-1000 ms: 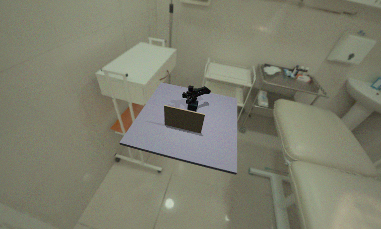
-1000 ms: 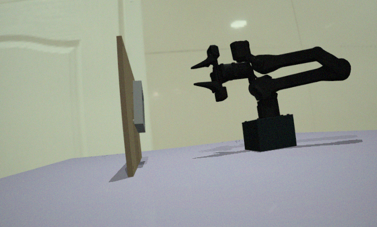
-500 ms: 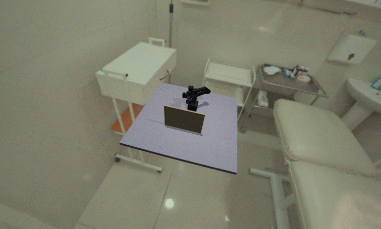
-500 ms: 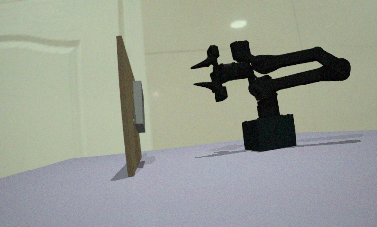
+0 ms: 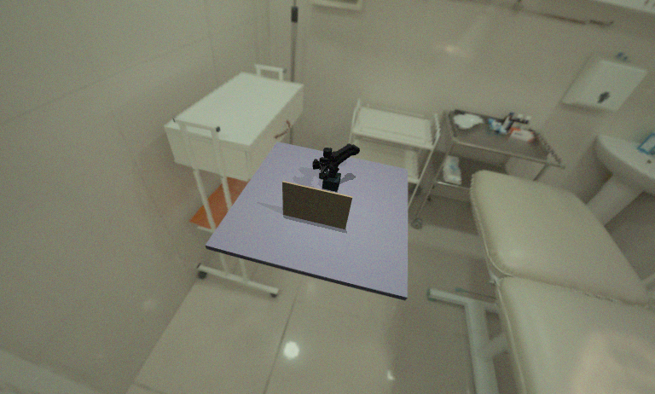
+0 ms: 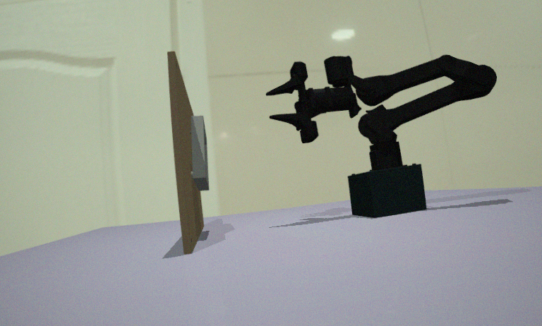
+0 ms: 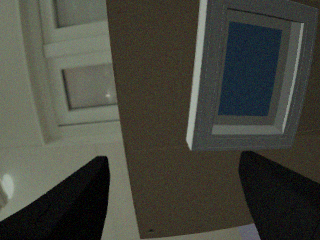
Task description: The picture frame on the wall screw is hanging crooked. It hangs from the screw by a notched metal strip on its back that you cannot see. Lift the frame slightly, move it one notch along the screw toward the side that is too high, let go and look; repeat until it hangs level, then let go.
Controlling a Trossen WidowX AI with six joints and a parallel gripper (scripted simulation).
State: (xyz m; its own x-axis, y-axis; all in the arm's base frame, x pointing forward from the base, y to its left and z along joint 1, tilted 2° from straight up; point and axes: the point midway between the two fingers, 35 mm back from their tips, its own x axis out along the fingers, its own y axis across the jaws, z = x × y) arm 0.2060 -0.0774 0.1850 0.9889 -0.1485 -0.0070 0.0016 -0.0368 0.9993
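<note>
My gripper tip is now 170 mm short of the picture frame, 20 mm to the left of it and 100 mm above it. The rest, counted from my gripper tip: wall board: 180 mm ahead, 10 mm to the right, 120 mm below.
</note>
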